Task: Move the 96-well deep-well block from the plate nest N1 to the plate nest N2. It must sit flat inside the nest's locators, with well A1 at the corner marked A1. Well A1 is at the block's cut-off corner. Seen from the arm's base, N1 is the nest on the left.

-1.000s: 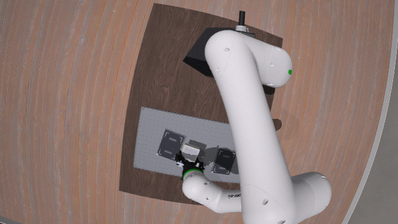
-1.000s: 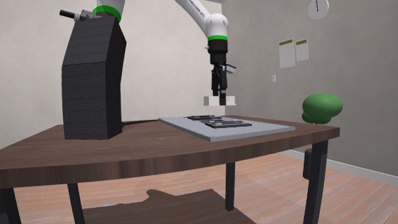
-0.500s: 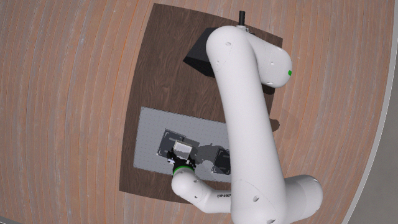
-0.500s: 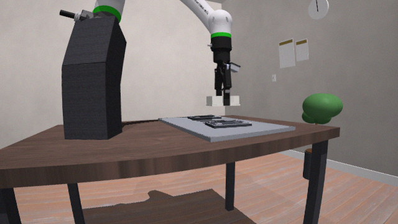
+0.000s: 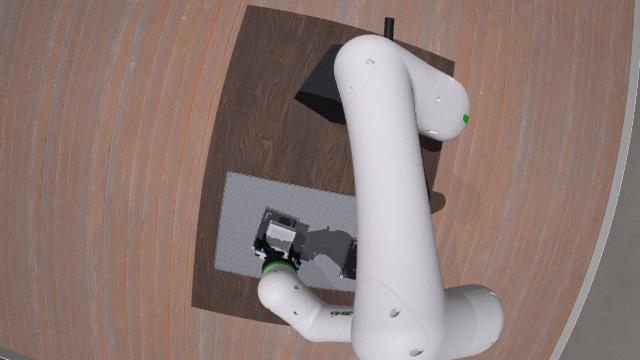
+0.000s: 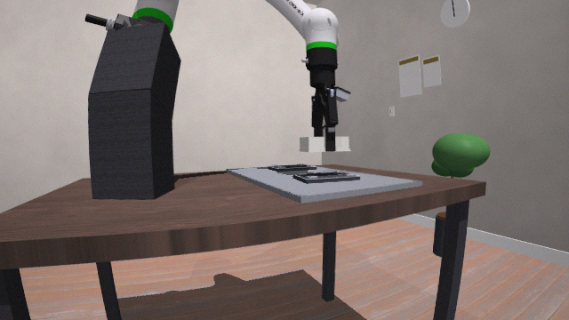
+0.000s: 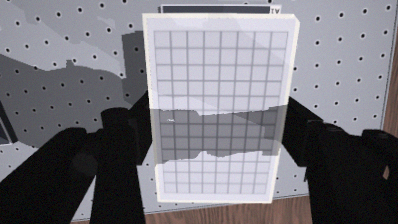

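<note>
The dark nest frame is 10 mm to the right of my hand and 100 mm below it. The rest, counted from my hand: white 96-well deep-well block 10 mm below.
</note>
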